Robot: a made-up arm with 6 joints. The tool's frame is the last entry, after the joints. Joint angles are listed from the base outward.
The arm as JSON. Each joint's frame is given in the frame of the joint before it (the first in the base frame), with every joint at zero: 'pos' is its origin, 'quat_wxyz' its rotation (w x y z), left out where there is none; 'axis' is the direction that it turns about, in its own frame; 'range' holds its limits. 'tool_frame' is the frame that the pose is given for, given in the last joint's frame.
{
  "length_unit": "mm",
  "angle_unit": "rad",
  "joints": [
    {
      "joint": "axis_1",
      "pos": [
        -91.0,
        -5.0,
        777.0
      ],
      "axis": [
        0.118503,
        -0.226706,
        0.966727
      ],
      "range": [
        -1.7,
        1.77
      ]
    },
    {
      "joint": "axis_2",
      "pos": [
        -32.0,
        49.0,
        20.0
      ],
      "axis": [
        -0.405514,
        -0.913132,
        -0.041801
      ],
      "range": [
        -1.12,
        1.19
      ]
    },
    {
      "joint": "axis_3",
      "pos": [
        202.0,
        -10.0,
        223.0
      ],
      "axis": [
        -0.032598,
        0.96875,
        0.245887
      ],
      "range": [
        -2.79,
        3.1
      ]
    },
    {
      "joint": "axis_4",
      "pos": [
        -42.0,
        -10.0,
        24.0
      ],
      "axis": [
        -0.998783,
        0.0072,
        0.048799
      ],
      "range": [
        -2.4,
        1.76
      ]
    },
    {
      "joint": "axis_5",
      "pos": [
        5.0,
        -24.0,
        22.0
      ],
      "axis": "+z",
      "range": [
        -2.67,
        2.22
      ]
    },
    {
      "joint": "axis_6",
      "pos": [
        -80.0,
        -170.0,
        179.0
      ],
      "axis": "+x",
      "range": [
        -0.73,
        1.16
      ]
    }
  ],
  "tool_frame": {
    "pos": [
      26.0,
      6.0,
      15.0
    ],
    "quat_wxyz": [
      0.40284,
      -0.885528,
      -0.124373,
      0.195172
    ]
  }
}
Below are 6 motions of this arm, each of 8 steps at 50 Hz.
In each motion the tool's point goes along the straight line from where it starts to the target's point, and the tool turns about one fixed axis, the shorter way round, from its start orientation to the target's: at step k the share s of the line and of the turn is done. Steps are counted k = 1, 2, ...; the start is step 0. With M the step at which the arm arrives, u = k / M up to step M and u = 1 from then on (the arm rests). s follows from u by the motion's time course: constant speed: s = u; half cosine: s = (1 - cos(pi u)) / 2; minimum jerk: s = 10 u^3 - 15 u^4 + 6 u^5.
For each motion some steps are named. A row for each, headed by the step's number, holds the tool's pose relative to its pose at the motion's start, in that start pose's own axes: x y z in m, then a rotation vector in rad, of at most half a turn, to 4 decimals.
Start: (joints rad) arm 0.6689 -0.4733 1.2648 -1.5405 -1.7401 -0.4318
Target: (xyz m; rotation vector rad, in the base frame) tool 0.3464 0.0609 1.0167 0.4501 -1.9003 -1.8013
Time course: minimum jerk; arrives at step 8
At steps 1, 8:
1: -0.0005 -0.0005 0.0007 -0.0008 0.0017 0.0025
8: -0.0325 -0.0328 0.0422 -0.0489 0.1040 0.1575

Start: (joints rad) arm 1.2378 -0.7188 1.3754 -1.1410 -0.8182 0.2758
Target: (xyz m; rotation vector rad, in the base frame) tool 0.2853 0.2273 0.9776 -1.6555 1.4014 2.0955
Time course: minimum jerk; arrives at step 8
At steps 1, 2, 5, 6, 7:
1: 0.0000 -0.0001 0.0003 0.0006 0.0005 0.0000
2: 0.0003 -0.0005 0.0017 0.0040 0.0029 0.0000
5: 0.0022 -0.0036 0.0117 0.0280 0.0206 -0.0001
6: 0.0028 -0.0044 0.0145 0.0347 0.0255 -0.0001
7: 0.0030 -0.0049 0.0159 0.0381 0.0280 -0.0001

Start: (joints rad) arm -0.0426 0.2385 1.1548 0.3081 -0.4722 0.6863
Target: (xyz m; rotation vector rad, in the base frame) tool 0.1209 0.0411 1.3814 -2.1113 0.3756 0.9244
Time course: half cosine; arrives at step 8
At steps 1, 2, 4, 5, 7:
1: -0.0018 -0.0002 0.0021 -0.0069 0.0046 -0.0011
2: -0.0068 -0.0007 0.0081 -0.0265 0.0175 -0.0041
4: -0.0232 -0.0022 0.0278 -0.0903 0.0599 -0.0139
5: -0.0321 -0.0031 0.0384 -0.1249 0.0828 -0.0192
7: -0.0447 -0.0043 0.0535 -0.1737 0.1152 -0.0267

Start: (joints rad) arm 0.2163 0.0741 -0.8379 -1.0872 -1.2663 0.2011
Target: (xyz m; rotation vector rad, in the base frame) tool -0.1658 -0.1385 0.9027 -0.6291 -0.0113 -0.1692
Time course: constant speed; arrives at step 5
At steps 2, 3, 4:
2: 0.0025 0.0012 -0.0022 0.0073 -0.0127 0.0074
3: 0.0038 0.0018 -0.0034 0.0110 -0.0191 0.0111
4: 0.0051 0.0023 -0.0045 0.0146 -0.0255 0.0149

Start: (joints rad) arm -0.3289 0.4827 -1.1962 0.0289 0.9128 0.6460
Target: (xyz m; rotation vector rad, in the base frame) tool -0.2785 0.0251 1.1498 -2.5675 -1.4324 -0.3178
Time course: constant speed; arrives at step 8
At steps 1, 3, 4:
1: 0.0004 0.0011 -0.0009 0.0148 0.0093 0.0085
3: 0.0013 0.0033 -0.0028 0.0444 0.0279 0.0255
4: 0.0017 0.0045 -0.0038 0.0593 0.0372 0.0340

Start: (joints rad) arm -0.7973 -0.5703 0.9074 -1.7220 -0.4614 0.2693
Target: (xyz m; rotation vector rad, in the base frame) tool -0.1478 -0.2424 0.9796 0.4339 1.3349 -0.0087
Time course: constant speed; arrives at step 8
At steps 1, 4, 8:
1: -0.0012 0.0015 0.0011 -0.0184 -0.0029 0.0018
4: -0.0050 0.0061 0.0044 -0.0734 -0.0117 0.0073
8: -0.0099 0.0123 0.0088 -0.1468 -0.0234 0.0145

